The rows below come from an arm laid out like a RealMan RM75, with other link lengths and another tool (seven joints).
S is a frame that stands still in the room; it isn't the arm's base.
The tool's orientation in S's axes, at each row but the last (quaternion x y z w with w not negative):
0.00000, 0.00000, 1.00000, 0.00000
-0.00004, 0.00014, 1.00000, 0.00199
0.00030, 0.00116, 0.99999, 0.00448
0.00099, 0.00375, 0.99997, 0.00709
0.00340, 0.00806, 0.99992, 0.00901
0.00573, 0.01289, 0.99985, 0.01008
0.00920, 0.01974, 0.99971, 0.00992
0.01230, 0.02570, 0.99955, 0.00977
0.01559, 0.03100, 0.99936, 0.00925
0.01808, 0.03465, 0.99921, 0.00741
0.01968, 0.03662, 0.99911, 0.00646
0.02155, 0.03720, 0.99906, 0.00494
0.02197, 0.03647, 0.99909, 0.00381
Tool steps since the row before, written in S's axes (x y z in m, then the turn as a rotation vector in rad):
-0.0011, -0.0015, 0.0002, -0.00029, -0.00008, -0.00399
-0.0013, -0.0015, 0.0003, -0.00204, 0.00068, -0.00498
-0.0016, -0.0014, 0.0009, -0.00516, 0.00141, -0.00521
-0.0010, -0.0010, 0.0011, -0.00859, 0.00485, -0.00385
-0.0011, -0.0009, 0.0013, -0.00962, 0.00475, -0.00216
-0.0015, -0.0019, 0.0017, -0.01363, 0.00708, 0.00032
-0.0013, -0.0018, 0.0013, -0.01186, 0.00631, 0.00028
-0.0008, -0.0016, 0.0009, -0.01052, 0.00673, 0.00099
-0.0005, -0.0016, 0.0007, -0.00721, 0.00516, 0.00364
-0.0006, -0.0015, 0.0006, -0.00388, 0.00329, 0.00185
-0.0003, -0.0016, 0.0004, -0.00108, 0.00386, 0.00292
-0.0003, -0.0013, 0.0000, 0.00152, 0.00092, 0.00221
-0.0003, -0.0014, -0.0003, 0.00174, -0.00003, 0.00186
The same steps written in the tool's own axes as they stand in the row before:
0.0011, 0.0015, 0.0002, 0.00029, 0.00008, -0.00399
0.0013, 0.0015, 0.0003, 0.00204, -0.00067, -0.00498
0.0016, 0.0014, 0.0009, 0.00517, -0.00138, -0.00521
0.0010, 0.0010, 0.0011, 0.00865, -0.00476, -0.00383
0.0011, 0.0009, 0.0013, 0.00969, -0.00461, -0.00215
0.0015, 0.0020, 0.0016, 0.01377, -0.00680, 0.00034
0.0013, 0.0019, 0.0012, 0.01199, -0.00606, 0.00030
0.0008, 0.0017, 0.0008, 0.01067, -0.00647, 0.00107
0.0005, 0.0016, 0.0006, 0.00742, -0.00480, 0.00372
0.0006, 0.0015, 0.0005, 0.00400, -0.00310, 0.00193
0.0003, 0.0016, 0.0003, 0.00125, -0.00362, 0.00315
0.0003, 0.0013, -0.0001, -0.00141, -0.00077, 0.00234
0.0003, 0.0014, -0.0004, -0.00166, 0.00016, 0.00193

